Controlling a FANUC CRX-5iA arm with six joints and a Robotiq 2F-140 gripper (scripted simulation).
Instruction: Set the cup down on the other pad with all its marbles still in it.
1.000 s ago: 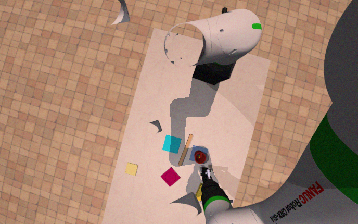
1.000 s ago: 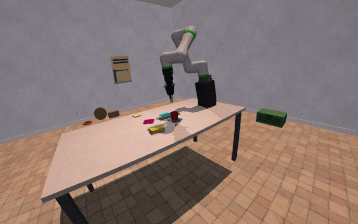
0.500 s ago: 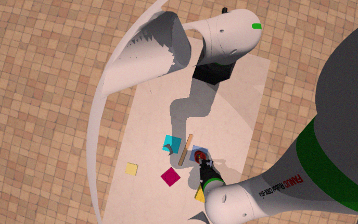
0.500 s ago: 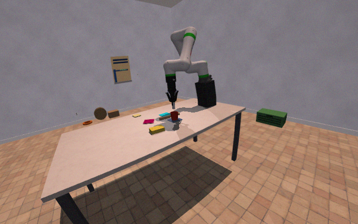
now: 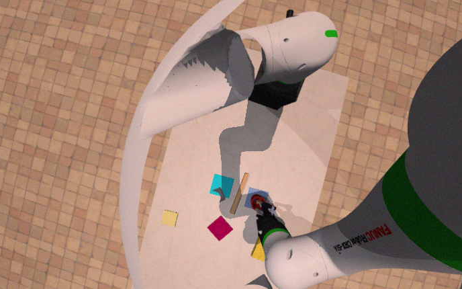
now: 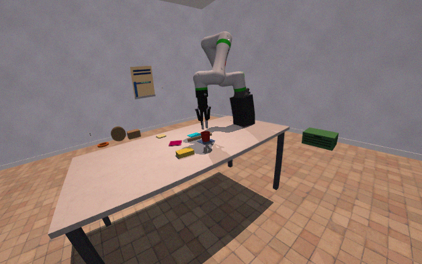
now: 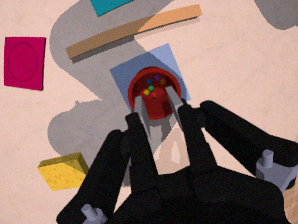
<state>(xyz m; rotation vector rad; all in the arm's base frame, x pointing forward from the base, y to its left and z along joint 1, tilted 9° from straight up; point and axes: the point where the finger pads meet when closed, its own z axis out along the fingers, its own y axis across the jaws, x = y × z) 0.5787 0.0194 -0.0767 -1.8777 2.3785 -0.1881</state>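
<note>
The red cup lies 110 mm below my hand. Also, from my hand: wooden rail (140 mm below, 100 mm to the right, 20 mm behind); then teal pad (190 mm to the right, 150 mm below, 50 mm behind); then purple marble (120 mm below, 10 mm to the right, 10 mm behind).
</note>
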